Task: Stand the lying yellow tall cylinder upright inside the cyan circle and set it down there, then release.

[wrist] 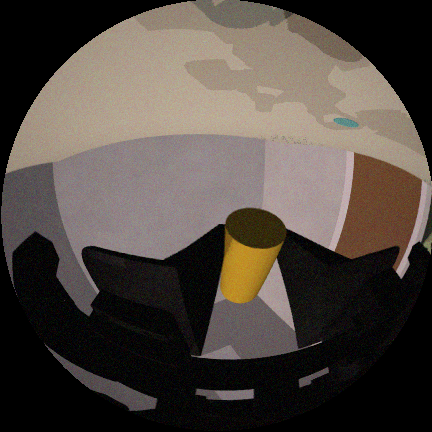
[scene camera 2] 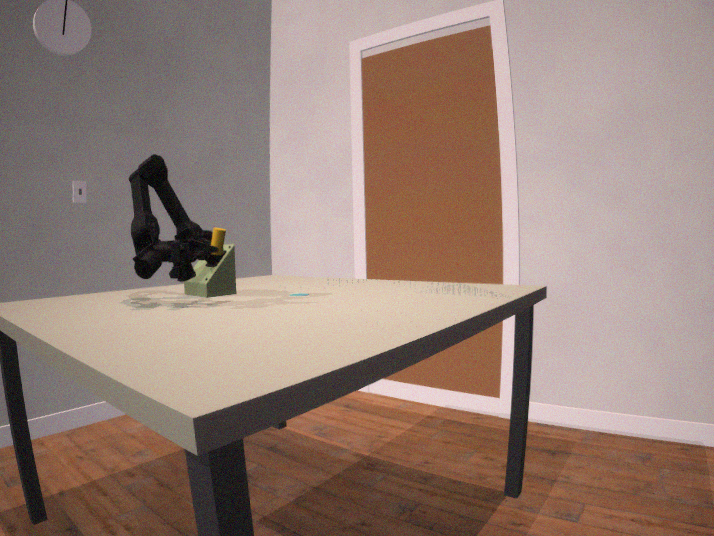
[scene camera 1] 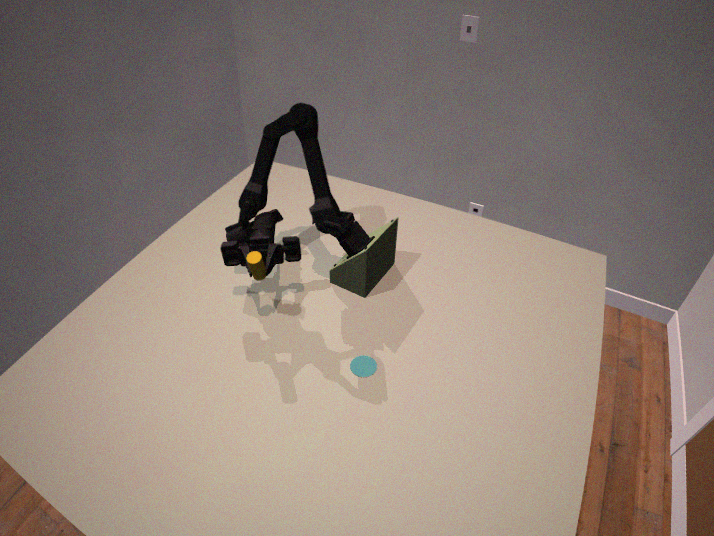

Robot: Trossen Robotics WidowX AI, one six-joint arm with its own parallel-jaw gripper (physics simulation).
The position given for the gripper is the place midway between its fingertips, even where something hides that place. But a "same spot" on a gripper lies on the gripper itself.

Labels:
The gripper shows in the wrist view, in scene camera 2 and in scene camera 1 (258, 274). The same spot on the gripper: (scene camera 2: 194, 249) is (wrist: 199, 324).

